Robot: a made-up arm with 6 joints.
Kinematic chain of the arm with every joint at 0, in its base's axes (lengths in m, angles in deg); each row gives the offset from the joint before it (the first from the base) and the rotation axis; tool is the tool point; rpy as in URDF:
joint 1: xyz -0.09 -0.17 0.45 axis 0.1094 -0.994 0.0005
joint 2: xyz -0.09 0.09 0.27 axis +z
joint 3: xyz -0.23 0 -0.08 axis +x
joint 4: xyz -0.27 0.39 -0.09 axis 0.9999 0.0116 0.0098
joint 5: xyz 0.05 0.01 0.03 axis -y
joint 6: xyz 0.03 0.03 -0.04 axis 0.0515 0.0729 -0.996
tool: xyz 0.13 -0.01 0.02 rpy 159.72 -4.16 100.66
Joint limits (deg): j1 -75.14..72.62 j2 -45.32..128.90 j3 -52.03..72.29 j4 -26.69..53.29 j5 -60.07..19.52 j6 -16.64..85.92
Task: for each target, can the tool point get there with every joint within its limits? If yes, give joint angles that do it. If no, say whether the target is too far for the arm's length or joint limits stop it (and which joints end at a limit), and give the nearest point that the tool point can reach.
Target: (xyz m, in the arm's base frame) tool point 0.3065 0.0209 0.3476
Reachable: no: joint limits stop it (at a limit: joint 1, joint 2, joint 3, joint 4, joint 6) | nearest point 0.0510 0.2861 0.2521 | short by 0.380 m
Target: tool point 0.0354 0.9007 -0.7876
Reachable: no: too far | nearest point -0.1651 0.3147 -0.0697 | short by 0.948 m
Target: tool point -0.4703 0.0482 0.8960
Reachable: yes | joints -59.75 38.17 -16.87 21.17 -33.28 -3.32
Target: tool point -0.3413 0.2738 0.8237
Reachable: yes | joints -40.58 5.46 11.86 26.02 -1.31 36.88
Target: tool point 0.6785 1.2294 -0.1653
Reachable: no: too far | nearest point 0.2105 0.5826 0.4757 | short by 1.024 m
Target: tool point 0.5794 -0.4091 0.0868
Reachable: no: joint limits stop it (at a limit: joint 1, joint 3, joint 5, joint 6) | nearest point 0.1891 -0.4579 0.2088 | short by 0.412 m
